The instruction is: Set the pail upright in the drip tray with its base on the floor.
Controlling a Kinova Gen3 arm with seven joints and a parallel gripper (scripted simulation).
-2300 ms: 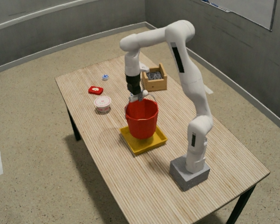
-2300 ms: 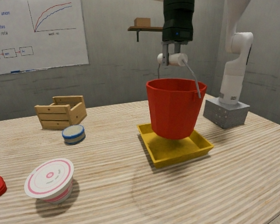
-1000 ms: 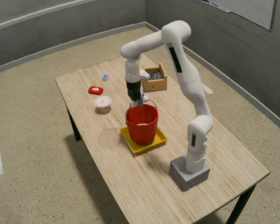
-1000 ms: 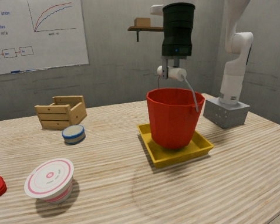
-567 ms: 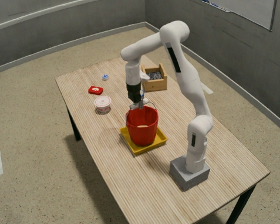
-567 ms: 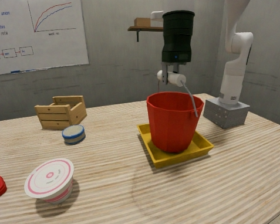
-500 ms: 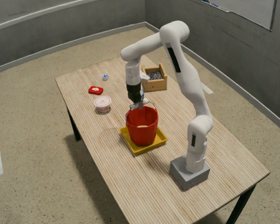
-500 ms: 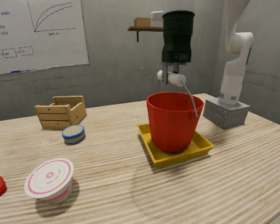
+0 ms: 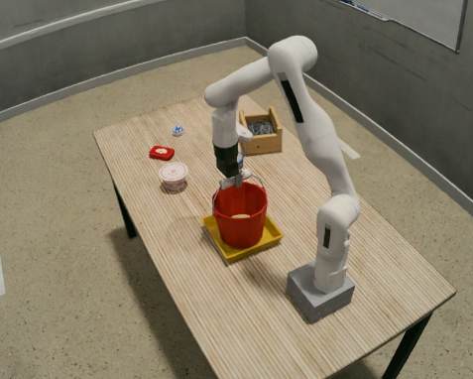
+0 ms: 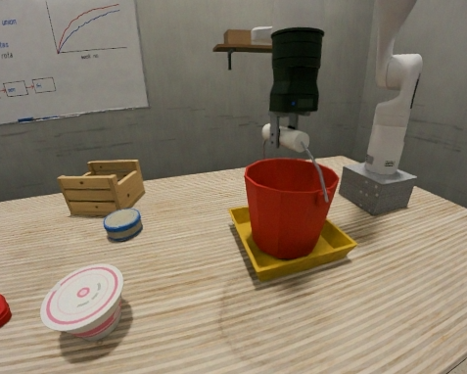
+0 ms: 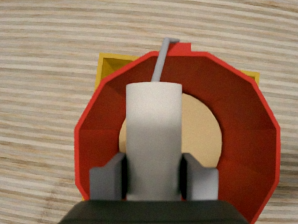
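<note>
Right now the red pail is 1 cm behind my hand and 10 cm below it. Also, from my hand: yellow drip tray 2 cm behind, 24 cm below; blue-rimmed round tin 37 cm ahead, 15 cm to the right, 23 cm below; pail handle 1 cm behind, 3 cm below.
</note>
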